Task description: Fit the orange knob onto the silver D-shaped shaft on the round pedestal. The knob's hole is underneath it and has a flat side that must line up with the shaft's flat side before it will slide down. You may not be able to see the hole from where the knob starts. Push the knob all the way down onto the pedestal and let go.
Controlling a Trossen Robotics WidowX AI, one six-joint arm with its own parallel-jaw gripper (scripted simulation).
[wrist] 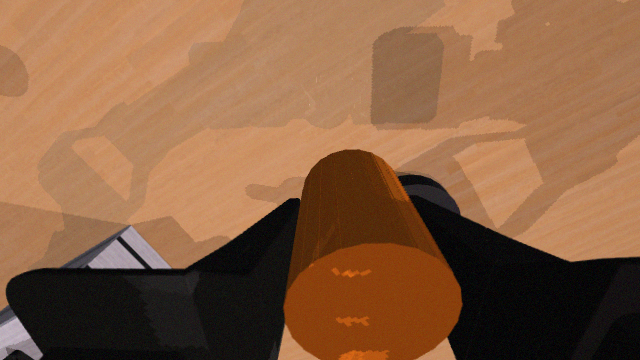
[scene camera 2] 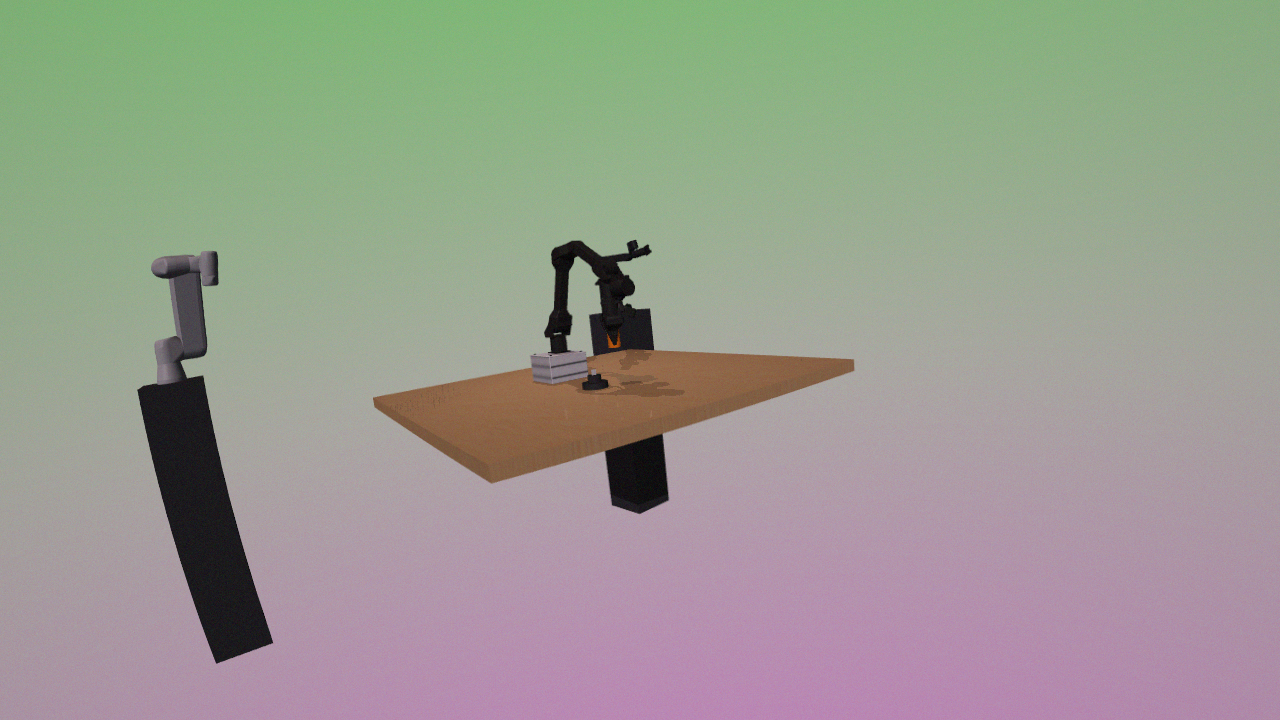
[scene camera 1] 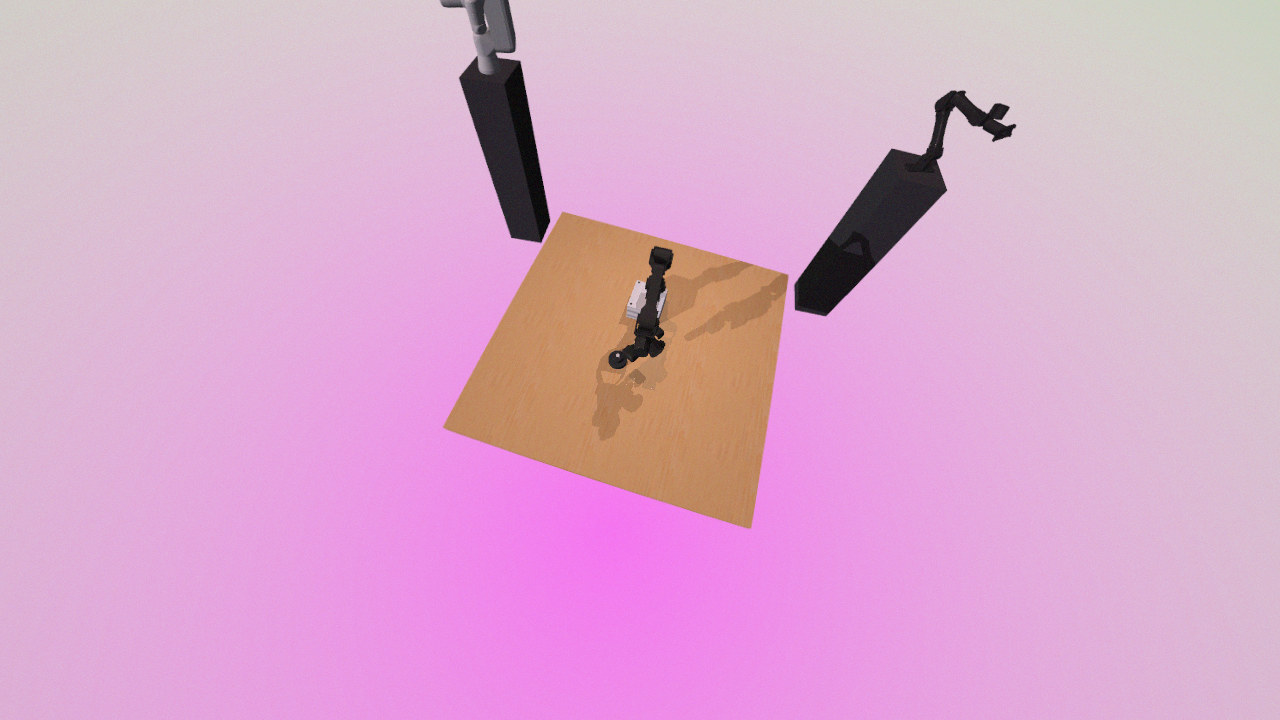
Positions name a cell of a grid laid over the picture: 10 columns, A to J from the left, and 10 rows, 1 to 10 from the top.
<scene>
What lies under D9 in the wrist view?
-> My gripper.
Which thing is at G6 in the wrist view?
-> A pedestal.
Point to an orange knob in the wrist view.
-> At F8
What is my gripper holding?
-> An orange knob.
</scene>
